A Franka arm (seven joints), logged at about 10 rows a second.
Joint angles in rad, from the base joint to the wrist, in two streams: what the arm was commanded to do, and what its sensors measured. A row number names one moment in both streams.
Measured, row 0:
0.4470 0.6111 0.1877 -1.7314 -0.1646 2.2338 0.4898
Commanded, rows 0 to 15:
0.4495 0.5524 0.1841 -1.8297 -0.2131 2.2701 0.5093
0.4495 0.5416 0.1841 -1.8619 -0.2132 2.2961 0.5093
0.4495 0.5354 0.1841 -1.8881 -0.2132 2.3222 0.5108
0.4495 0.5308 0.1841 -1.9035 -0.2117 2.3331 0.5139
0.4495 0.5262 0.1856 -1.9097 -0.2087 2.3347 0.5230
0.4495 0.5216 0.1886 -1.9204 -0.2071 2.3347 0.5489
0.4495 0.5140 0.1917 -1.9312 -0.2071 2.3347 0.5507
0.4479 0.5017 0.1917 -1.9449 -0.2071 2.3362 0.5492
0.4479 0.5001 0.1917 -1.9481 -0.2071 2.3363 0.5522
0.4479 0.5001 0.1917 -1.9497 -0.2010 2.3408 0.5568
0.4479 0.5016 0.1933 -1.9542 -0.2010 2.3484 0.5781
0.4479 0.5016 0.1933 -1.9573 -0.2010 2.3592 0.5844
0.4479 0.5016 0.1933 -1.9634 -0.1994 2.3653 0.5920
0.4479 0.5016 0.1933 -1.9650 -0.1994 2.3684 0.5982
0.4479 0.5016 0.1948 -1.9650 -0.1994 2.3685 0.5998
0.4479 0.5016 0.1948 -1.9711 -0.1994 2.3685 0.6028
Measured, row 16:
0.4517 0.5295 0.1872 -1.9305 -0.1879 2.3563 0.5742
